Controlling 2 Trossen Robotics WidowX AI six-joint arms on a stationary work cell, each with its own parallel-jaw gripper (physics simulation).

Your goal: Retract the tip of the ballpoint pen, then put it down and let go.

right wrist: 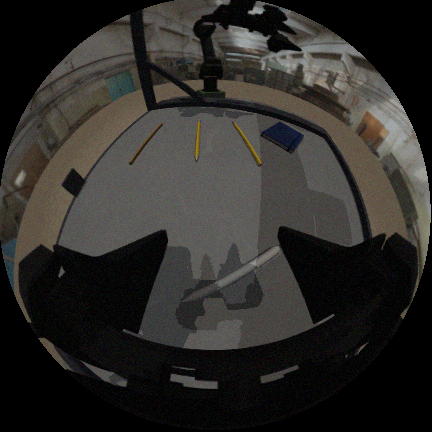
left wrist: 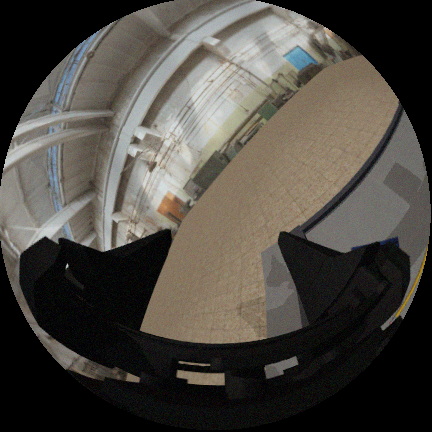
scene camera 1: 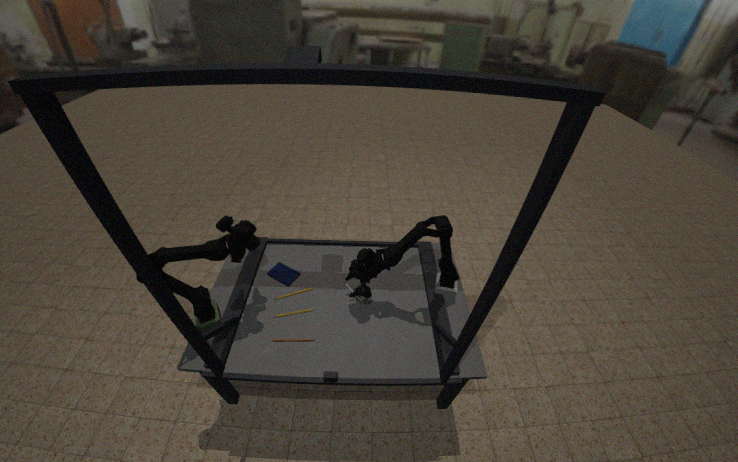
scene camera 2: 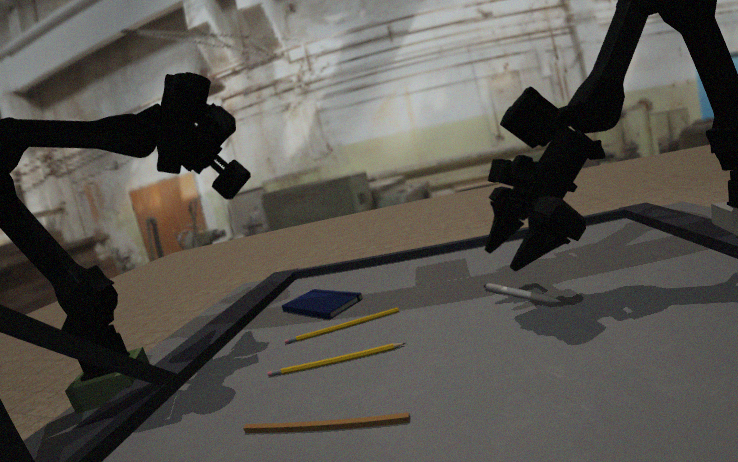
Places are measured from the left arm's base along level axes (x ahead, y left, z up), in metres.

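Pixels of known places: left gripper, between the fingertips: (left wrist: 226, 236) (scene camera 2: 216, 160); right gripper, between the fingertips: (right wrist: 223, 234) (scene camera 1: 347, 288) (scene camera 2: 498, 260); left arm's base, origin of its link: (right wrist: 209, 90) (scene camera 1: 206, 315); right arm's base, origin of its link: (scene camera 1: 446, 282).
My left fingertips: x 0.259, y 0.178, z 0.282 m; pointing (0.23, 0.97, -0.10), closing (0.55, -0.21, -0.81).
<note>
For each thing: its top centre in the pictures, then the offset to it from my left fingertips. Level surfaces: height alone.
- grey ballpoint pen, centre of its top: (right wrist: 236, 276) (scene camera 2: 519, 288) dx +0.373, dy -0.349, dz -0.309 m
- dark blue notebook, centre of its top: (scene camera 2: 320, 299) (right wrist: 285, 132) (scene camera 1: 283, 273) dx +0.122, dy -0.081, dz -0.310 m
- table, height of its surface: dz -0.322 m
- orange-brown stick, centre of its top: (scene camera 2: 321, 422) (right wrist: 146, 138) (scene camera 1: 293, 339) dx +0.036, dy -0.440, dz -0.315 m
The white and grey ballpoint pen (scene camera 2: 511, 292) (right wrist: 239, 273) lies flat on the table, slanting across the space below the right fingers in the right wrist view. Its narrower grey end lies in shadow; whether the writing tip is out cannot be told. My right gripper (scene camera 1: 349, 287) (scene camera 2: 500, 259) (right wrist: 223, 234) is open and empty, pointing down above the pen and apart from it. My left gripper (left wrist: 226, 236) (right wrist: 298, 41) is open and empty, raised high near the table's left edge, far from the pen. In scene camera 1 the pen is mostly hidden by the right gripper.
A dark blue notebook (scene camera 1: 283, 274) (scene camera 2: 322, 303) (right wrist: 283, 136) lies at the back left of the table (scene camera 1: 375, 354). Two yellow pencils (scene camera 2: 343, 325) (scene camera 2: 337, 358) and an orange-brown stick (scene camera 1: 293, 340) (scene camera 2: 326, 423) lie in front of it. Dark frame posts (scene camera 1: 509, 245) stand at the sides.
</note>
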